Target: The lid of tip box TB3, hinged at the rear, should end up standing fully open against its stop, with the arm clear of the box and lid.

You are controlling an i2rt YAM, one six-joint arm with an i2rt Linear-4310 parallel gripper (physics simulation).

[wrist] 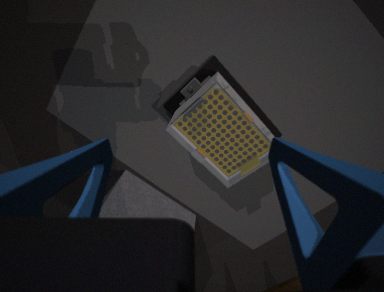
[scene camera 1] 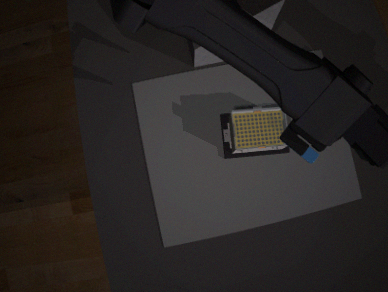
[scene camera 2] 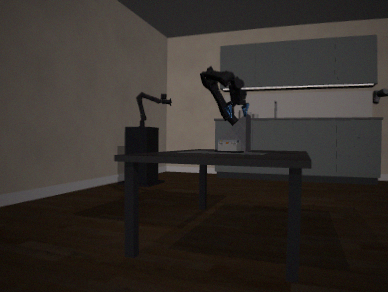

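Pixels of known places: gripper, fingertip midpoint: (wrist: 190,147) (scene camera 2: 238,117); arm's base at its link origin: (scene camera 2: 237,124).
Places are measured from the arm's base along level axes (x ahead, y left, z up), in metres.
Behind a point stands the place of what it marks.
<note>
The tip box TB3 (scene camera 1: 257,131) @(x 0.313, y 0.008, z -0.109 m) (scene camera 2: 228,145) @(x 0.350, y 0.024, z -0.144 m) (wrist: 222,131) @(x 0.316, y 0.030, z -0.109 m) is pale, with orange marks on its sides and a yellow grid of round holes on top. It sits in a black holder (scene camera 1: 226,150) @(x 0.332, y -0.057, z -0.178 m) (wrist: 244,96) @(x 0.353, y 0.022, z -0.178 m). A small translucent tab (wrist: 250,165) @(x 0.305, y -0.030, z -0.108 m) sticks out at its lower right end in the wrist view. No upright lid shows above the box; a clear lid lying over the grid is hard to make out. My gripper (scene camera 2: 238,111) @(x 0.342, y 0.081, z 0.024 m) (wrist: 190,147) @(x 0.342, y 0.081, z 0.024 m) is open and empty, well above the box. In scene camera 1 one blue fingertip (scene camera 1: 310,154) @(x 0.397, y 0.038, z 0.091 m) shows right of the box.
A light mat (scene camera 1: 200,210) @(x 0.455, y -0.142, z -0.186 m) (wrist: 305,55) @(x 0.444, y 0.001, z -0.186 m) lies under the holder on the dark table (scene camera 1: 130,265) @(x 0.554, y -0.327, z -0.189 m) (scene camera 2: 215,160) @(x 0.941, y 0.117, z -0.199 m). A grey angular block (scene camera 1: 207,57) @(x 0.111, y -0.059, z -0.143 m) (wrist: 145,200) @(x 0.109, y 0.022, z -0.149 m) stands beside the mat, partly hidden by my arm. Another arm stands on a black pedestal (scene camera 2: 141,155), away from the table.
</note>
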